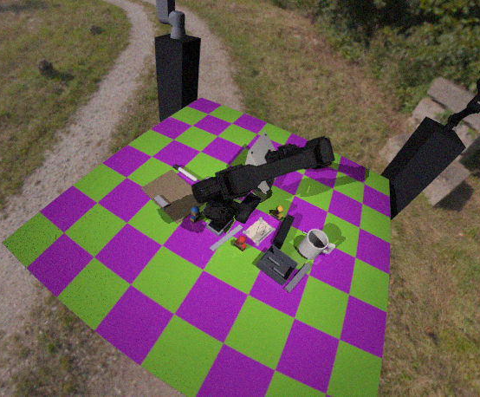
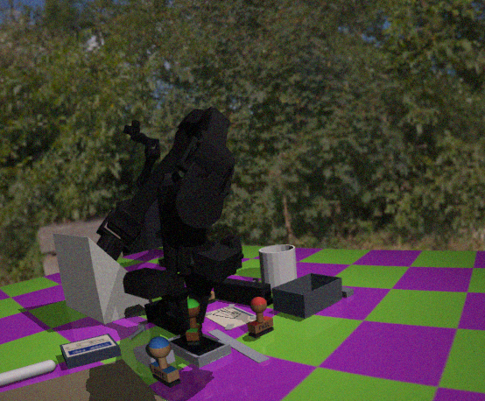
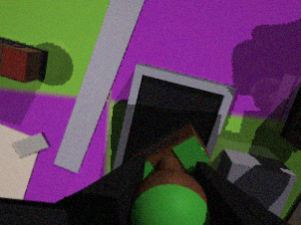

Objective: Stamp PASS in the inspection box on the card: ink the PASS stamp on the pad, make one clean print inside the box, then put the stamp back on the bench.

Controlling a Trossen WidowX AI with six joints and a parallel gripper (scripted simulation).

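My gripper tip is now 40 mm above the ink pad. Also, from my gripper tip: grey ruler (50 mm to the left, 50 mm below, 40 mm ahead); then green-knobbed stamp (right at my gripper tip); then blue-knobbed stamp (90 mm to the right, 30 mm below, 20 mm ahead).
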